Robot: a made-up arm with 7 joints. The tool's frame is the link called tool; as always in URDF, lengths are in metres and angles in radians.
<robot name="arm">
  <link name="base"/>
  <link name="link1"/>
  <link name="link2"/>
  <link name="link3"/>
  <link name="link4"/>
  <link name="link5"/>
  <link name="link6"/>
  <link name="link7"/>
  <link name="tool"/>
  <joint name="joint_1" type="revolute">
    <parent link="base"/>
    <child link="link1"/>
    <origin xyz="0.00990 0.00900 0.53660" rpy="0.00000 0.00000 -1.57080"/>
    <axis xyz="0 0 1"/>
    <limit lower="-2.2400" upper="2.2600" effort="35" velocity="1"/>
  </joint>
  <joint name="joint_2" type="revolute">
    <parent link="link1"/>
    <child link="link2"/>
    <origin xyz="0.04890 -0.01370 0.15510" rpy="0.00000 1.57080 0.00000"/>
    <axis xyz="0 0 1"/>
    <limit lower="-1.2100" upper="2.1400" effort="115" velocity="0.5"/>
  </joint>
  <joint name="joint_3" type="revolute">
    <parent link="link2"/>
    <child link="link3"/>
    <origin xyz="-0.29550 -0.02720 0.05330" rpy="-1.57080 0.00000 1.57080"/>
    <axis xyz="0 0 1"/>
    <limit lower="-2.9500" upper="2.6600" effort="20" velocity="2.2"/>
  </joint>
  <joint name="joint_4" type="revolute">
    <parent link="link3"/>
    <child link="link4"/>
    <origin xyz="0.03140 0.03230 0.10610" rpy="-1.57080 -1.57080 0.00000"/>
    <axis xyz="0 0 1"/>
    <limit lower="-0.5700" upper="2.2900" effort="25" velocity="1.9"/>
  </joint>
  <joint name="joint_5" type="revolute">
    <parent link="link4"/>
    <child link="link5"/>
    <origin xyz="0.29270 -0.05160 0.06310" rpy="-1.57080 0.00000 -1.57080"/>
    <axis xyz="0 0 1"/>
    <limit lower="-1.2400" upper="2.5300" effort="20" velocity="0.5"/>
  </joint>
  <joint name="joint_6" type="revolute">
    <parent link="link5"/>
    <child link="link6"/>
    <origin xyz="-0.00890 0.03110 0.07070" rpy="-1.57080 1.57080 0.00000"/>
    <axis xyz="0 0 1"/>
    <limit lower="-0.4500" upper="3.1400" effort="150" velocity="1.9"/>
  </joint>
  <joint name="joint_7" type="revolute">
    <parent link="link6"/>
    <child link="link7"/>
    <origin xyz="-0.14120 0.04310 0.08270" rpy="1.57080 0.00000 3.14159"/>
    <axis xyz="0 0 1"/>
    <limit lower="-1.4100" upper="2.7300" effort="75" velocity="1.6"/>
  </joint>
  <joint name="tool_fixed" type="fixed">
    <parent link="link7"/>
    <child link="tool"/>
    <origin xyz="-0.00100 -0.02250 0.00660" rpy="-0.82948 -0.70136 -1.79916"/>
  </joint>
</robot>
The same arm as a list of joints. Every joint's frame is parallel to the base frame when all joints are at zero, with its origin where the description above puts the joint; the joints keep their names.
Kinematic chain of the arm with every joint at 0, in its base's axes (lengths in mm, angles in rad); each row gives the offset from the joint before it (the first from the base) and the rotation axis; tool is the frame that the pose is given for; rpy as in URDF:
joint_1: xyz 9.9 9 536.6 axis +z
joint_2: xyz -13.7 -48.9 155.1 axis -y
joint_3: xyz -27.2 -53.3 295.5 axis +z
joint_4: xyz 31.4 32.3 106.1 axis +y
joint_5: xyz -51.6 63.1 292.7 axis +z
joint_6: xyz 8.9 -31.1 70.7 axis -y
joint_7: xyz 43.1 -82.7 141.2 axis +x
tool: xyz 6.6 22.5 -1 rpy 0.5924 0.1738 0.8564
Joint limits (rad, base to tool): -2.24..2.26 -1.21..2.14 -2.95..2.66 -0.57..2.29 -1.24..2.53 -0.45..3.14 -1.41..2.73

